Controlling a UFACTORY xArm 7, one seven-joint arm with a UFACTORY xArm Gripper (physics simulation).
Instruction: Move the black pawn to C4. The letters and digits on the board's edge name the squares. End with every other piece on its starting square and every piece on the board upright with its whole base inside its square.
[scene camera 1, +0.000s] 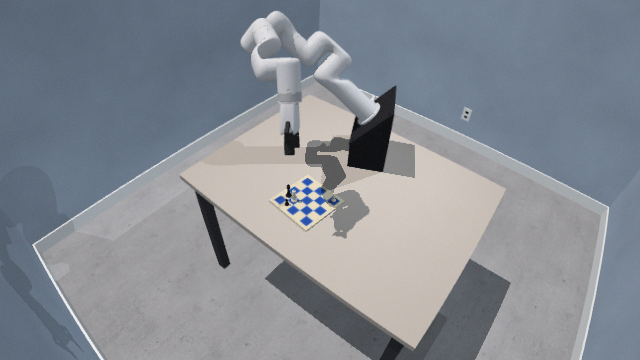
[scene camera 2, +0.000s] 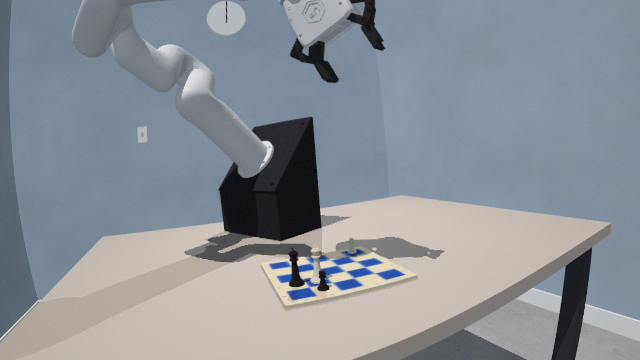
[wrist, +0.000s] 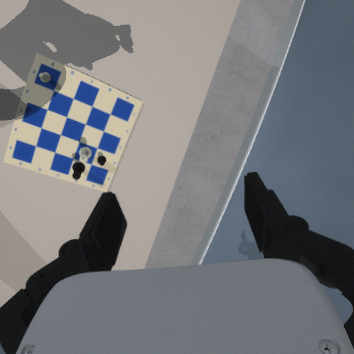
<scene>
I see my gripper (scene camera 2: 356, 65) and a chessboard (scene camera 2: 347, 275).
The chessboard shows as well in scene camera 1 (scene camera 1: 314, 203) and in the wrist view (wrist: 54, 119). My gripper also shows in scene camera 1 (scene camera 1: 292, 151) and in the wrist view (wrist: 180, 199).
</scene>
